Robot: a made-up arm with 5 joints.
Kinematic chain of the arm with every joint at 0, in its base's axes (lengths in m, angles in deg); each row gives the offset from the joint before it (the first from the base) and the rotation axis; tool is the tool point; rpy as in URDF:
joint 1: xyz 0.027 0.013 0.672 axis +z
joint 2: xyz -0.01 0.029 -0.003 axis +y
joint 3: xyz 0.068 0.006 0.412 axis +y
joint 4: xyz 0.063 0 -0.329 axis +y
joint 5: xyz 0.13 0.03 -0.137 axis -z
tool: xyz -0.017 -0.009 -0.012 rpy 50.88 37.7 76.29
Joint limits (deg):
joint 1: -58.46..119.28
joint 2: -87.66..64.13
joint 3: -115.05..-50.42
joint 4: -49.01..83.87
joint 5: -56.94..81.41
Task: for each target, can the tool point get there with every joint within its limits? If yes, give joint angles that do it. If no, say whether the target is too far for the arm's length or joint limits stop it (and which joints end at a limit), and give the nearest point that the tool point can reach.
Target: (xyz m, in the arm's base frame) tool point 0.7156 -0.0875 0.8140
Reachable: yes | joints -13.03 27.05 -69.68 -12.93 4.50
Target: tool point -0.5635 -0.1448 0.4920
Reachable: no: joint limits stop it (at a limit: joint 2, joint 3, joint 4, joint 5) | nearest point -0.7334 -0.1902 0.9579 | short by 0.498 m
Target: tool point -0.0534 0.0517 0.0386
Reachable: no: joint limits stop it (at a limit: joint 1, joint 2, joint 3, joint 5) | nearest point -0.1393 0.2158 0.2939 | short by 0.315 m
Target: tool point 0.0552 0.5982 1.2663
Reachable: yes | joints 82.29 5.72 -102.72 16.35 -20.74
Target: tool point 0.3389 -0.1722 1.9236
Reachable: no: too far | nearest point 0.2374 -0.1119 1.5264 | short by 0.414 m
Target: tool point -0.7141 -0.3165 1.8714
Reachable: no: too far | nearest point -0.4353 -0.1925 1.4133 | short by 0.550 m
